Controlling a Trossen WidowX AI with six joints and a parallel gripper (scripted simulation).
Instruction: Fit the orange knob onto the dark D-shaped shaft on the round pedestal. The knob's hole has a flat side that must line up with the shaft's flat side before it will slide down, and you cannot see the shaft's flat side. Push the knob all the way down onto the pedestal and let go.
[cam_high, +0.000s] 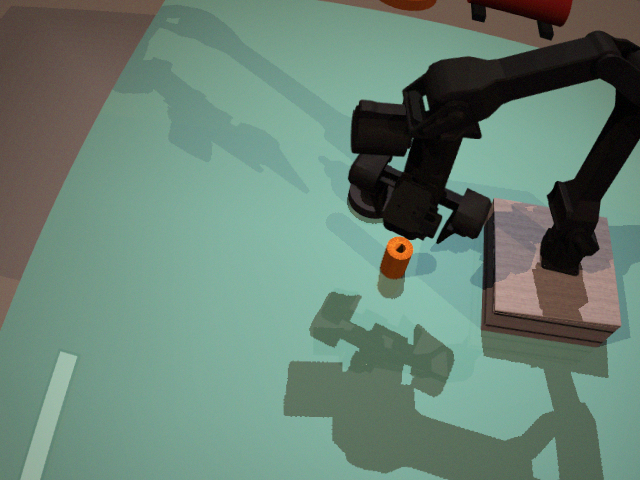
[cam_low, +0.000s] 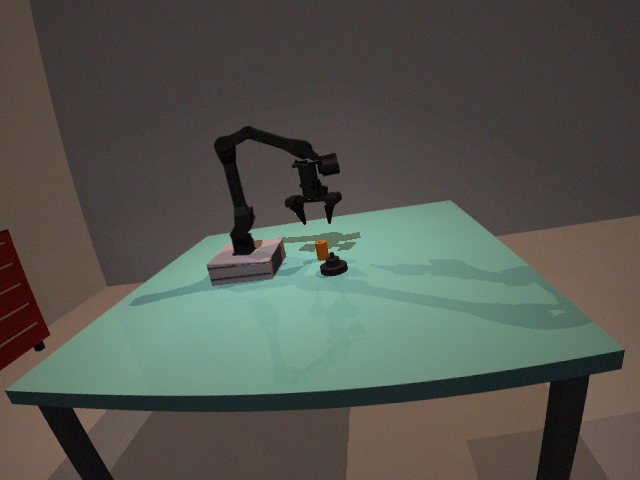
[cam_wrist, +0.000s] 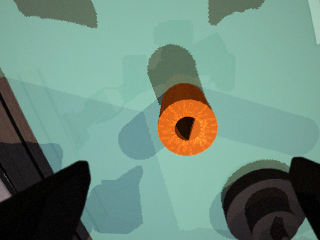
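Now: gripper tip 1 cm to the left of the orange knob and 9 cm above it. From my gripper tip the other things lie so: dark round pedestal (6 cm ahead, 13 cm to the right, 9 cm below).
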